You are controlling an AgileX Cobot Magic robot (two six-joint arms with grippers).
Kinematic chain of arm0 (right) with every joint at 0, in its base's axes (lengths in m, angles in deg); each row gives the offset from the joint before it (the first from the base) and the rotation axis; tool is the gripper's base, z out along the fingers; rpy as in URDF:
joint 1: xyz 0 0 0.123 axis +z
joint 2: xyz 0 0 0 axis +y
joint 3: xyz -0.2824 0 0.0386 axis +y
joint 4: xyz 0.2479 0 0.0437 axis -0.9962 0 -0.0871
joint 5: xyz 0 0 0 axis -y
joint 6: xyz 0.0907 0 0.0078 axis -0.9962 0 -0.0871
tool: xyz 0 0 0 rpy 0 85 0
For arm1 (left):
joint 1: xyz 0 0 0.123 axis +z
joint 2: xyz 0 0 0 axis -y
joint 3: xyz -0.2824 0 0.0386 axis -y
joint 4: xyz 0.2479 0 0.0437 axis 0.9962 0 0.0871
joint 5: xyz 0 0 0 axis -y
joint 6: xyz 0.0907 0 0.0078 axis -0.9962 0 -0.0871
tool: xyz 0 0 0 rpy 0 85 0
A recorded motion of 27 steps. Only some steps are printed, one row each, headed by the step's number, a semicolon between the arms.
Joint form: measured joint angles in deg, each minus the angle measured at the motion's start. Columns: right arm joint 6, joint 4, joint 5, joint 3, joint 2, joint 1; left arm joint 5, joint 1, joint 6, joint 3, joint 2, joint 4.
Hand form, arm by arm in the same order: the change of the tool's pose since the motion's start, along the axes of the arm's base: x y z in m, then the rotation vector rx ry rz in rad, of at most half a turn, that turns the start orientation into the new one. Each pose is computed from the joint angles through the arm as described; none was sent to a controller.
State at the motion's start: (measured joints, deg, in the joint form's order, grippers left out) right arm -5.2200 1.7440 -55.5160 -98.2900 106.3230 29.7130; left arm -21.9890 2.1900 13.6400 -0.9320 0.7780 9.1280
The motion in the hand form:
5: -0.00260 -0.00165 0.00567 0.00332 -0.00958 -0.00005; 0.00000 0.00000 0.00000 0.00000 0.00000 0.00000
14: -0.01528 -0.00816 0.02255 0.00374 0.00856 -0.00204; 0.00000 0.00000 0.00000 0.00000 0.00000 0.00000
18: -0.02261 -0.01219 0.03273 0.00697 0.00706 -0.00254; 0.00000 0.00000 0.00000 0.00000 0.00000 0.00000
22: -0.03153 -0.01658 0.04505 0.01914 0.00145 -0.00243; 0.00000 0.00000 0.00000 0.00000 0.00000 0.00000
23: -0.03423 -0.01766 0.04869 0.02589 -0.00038 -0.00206; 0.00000 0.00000 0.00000 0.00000 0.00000 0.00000
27: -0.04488 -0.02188 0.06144 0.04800 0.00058 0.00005; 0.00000 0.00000 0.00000 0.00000 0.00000 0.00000
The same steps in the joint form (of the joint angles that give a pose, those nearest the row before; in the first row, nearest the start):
5: 0.00 0.11 -0.24 0.00 -0.81 0.00; 0.00 0.00 0.00 0.00 0.00 0.00
14: 0.00 -0.43 -4.05 -0.29 -3.43 0.00; 0.00 0.00 0.00 0.00 0.00 0.00
18: 0.00 -0.55 -5.54 -0.29 -5.09 0.00; 0.00 0.00 0.00 0.00 0.00 0.00
22: 0.00 -0.99 -6.92 -0.30 -7.10 0.00; 0.00 0.00 0.00 0.00 0.00 0.00
23: 0.00 -1.28 -7.23 -0.29 -7.69 0.00; 0.00 0.00 0.00 0.00 0.00 0.00
27: 0.00 -2.41 -8.83 -0.34 -9.83 0.00; 0.00 0.00 0.00 0.00 0.00 0.00

